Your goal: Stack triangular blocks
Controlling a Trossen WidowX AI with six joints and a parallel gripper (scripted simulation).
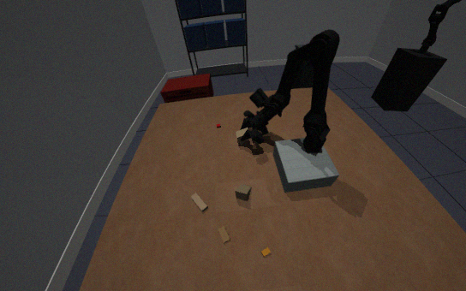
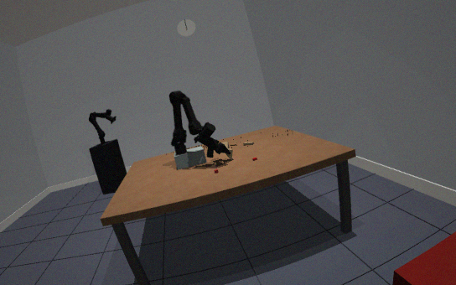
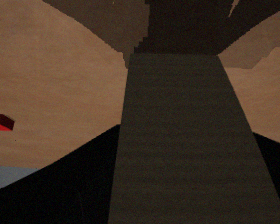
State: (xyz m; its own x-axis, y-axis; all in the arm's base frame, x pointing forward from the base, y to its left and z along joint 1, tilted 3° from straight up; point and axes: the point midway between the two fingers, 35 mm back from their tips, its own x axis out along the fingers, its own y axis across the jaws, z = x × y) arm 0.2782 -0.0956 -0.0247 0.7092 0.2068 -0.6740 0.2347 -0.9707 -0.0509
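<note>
Now: gripper tip 1 cm below the tan triangular block. Round my gripper tip: small red piece: 14 cm ahead, 13 cm to the right, 4 cm below; small orange block: 46 cm to the left, 11 cm behind, 4 cm below.
</note>
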